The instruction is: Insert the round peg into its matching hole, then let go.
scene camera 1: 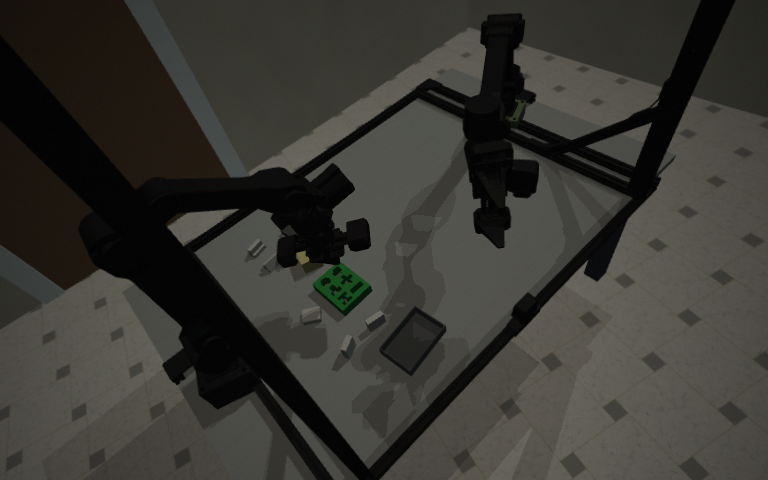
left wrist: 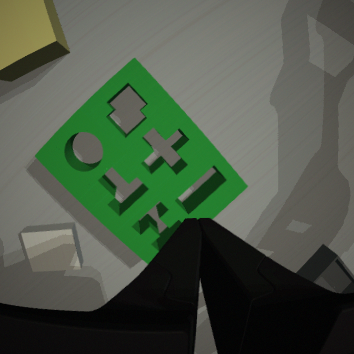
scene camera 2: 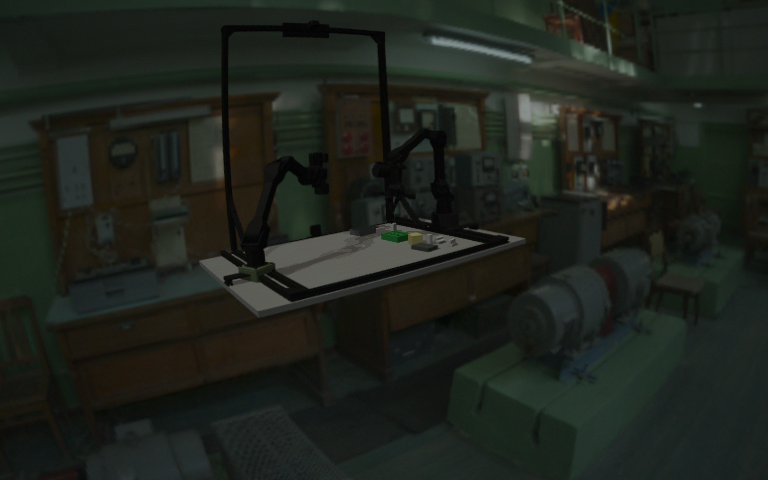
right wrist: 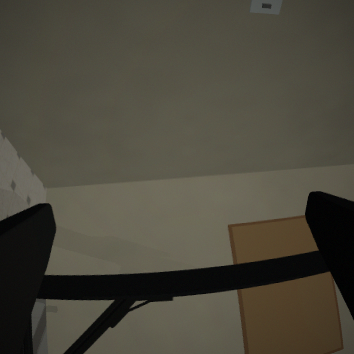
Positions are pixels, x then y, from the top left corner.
Scene:
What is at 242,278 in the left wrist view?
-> My left gripper.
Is my right gripper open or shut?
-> Open.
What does the yellow block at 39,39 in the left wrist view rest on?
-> The table.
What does my left gripper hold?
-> Nothing.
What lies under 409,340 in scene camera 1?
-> A dark tray.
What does the green hole board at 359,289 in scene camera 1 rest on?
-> The table.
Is my left gripper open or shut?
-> Shut.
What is my right gripper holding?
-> Nothing.

